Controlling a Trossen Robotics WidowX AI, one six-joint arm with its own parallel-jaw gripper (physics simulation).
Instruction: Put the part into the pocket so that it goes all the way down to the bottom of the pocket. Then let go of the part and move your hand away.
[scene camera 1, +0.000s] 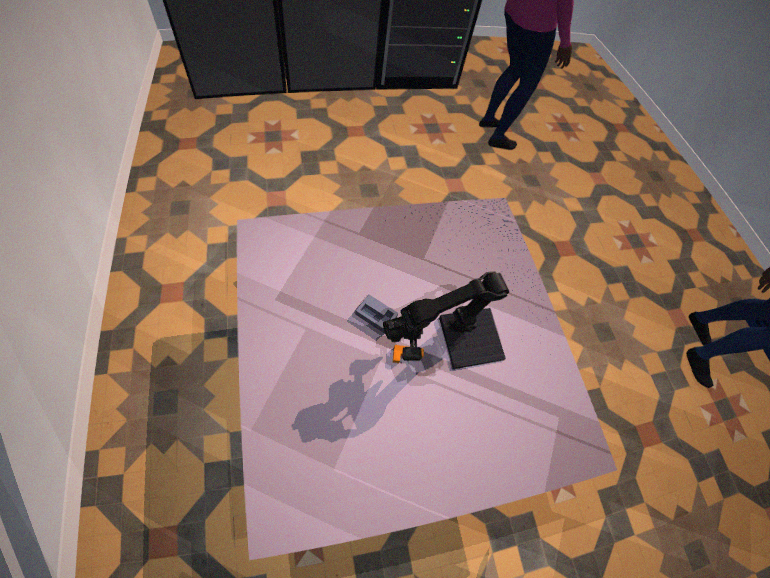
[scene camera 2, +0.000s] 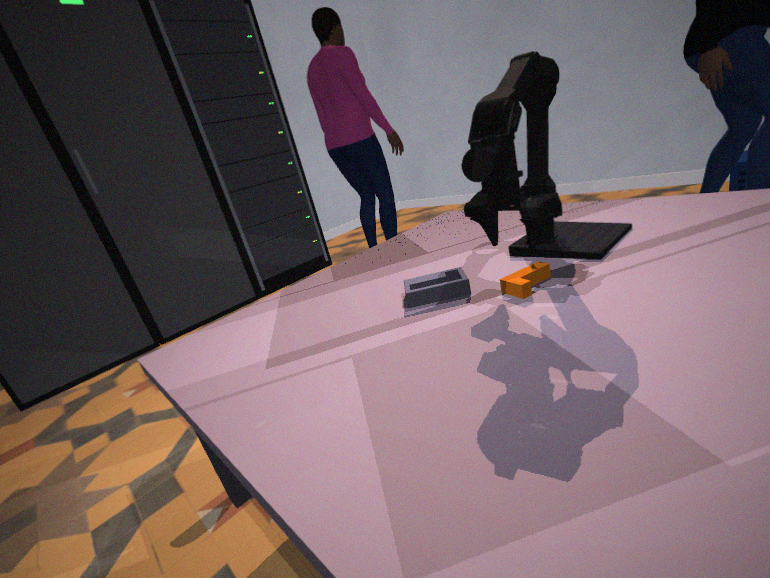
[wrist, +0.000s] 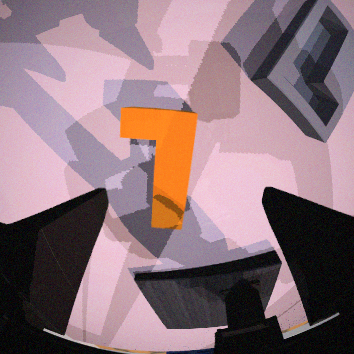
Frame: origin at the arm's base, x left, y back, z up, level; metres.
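Seen in the pictures: gripper, between the fingertips: (scene camera 1: 407, 342) (scene camera 2: 512, 247) (wrist: 186, 195); arm's base, origin of its link: (scene camera 1: 460, 325) (scene camera 2: 542, 238) (wrist: 241, 294).
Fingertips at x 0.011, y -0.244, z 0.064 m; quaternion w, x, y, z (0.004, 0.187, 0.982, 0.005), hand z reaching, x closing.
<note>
Offsets run from my fingertips to a thing's middle. Level surfaces: height alone.
The orange L-shaped part {dx +0.028, dy +0.002, dz -0.072 m} (scene camera 1: 397, 354) (scene camera 2: 521, 283) (wrist: 172, 165) lies flat on the table, outside the pocket. The grey block with the L-shaped pocket {dx -0.170, dy -0.048, dz -0.069 m} (scene camera 1: 371, 319) (scene camera 2: 437, 295) (wrist: 290, 90) stands a short way from it; the pocket is empty. My gripper (scene camera 1: 412, 353) (scene camera 2: 495, 241) (wrist: 186, 195) is open with nothing between its fingers. It hangs above the table by the part, and in the wrist view the part's long leg reaches down between the fingertips. In the scene camera 1 view a finger covers some of the part.
The arm's black base plate (scene camera 1: 491, 354) (scene camera 2: 600, 247) (wrist: 200, 305) sits on the pink table {dz -0.087 m} (scene camera 1: 310, 497) (scene camera 2: 310, 435) close to the part. Dark cabinets (scene camera 1: 329, 49) (scene camera 2: 124, 155) and people stand beyond the table. The arm's shadow falls across the table top.
</note>
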